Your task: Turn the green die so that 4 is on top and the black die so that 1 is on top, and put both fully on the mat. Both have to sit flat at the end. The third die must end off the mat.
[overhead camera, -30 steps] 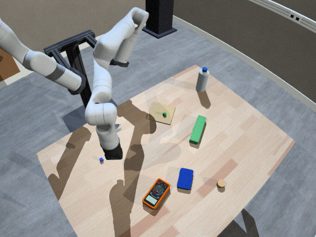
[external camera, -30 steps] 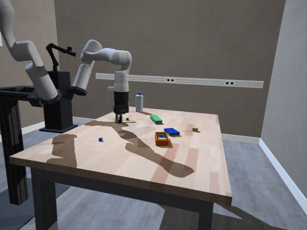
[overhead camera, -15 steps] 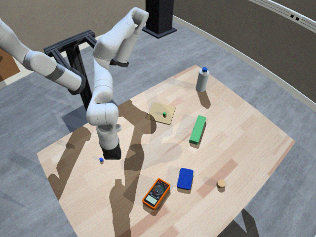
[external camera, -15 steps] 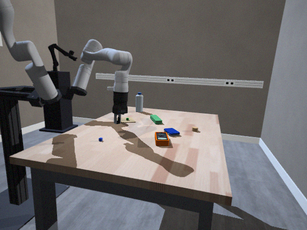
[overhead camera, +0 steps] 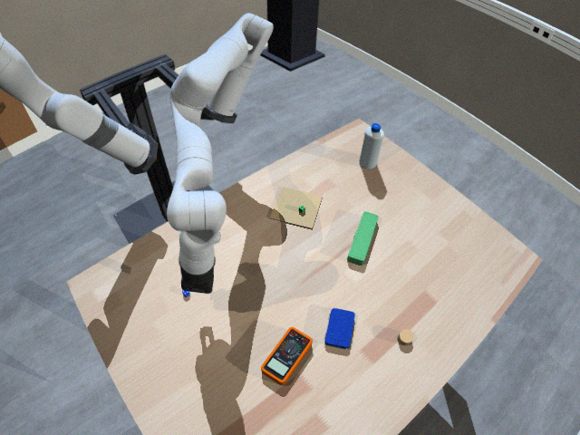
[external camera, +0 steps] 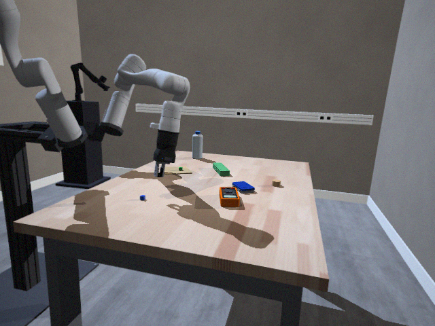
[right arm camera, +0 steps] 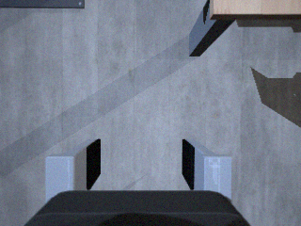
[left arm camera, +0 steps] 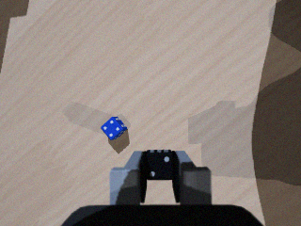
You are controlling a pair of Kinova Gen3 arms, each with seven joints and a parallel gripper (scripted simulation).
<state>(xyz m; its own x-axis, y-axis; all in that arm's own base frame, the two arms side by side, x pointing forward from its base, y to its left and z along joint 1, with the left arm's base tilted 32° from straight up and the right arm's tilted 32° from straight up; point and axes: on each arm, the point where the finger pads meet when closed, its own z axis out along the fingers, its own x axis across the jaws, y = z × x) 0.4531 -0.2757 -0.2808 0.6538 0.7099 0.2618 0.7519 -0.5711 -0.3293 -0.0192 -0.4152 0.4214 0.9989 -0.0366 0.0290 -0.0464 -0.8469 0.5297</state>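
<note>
The blue die is 6 cm behind my left hand, 3 cm to the right of it and 10 cm below it. Also, from my left hand: green die 6 cm behind, 42 cm to the left, 10 cm below; then blue box 30 cm ahead, 22 cm to the left, 9 cm below; then black die 1 cm below.
</note>
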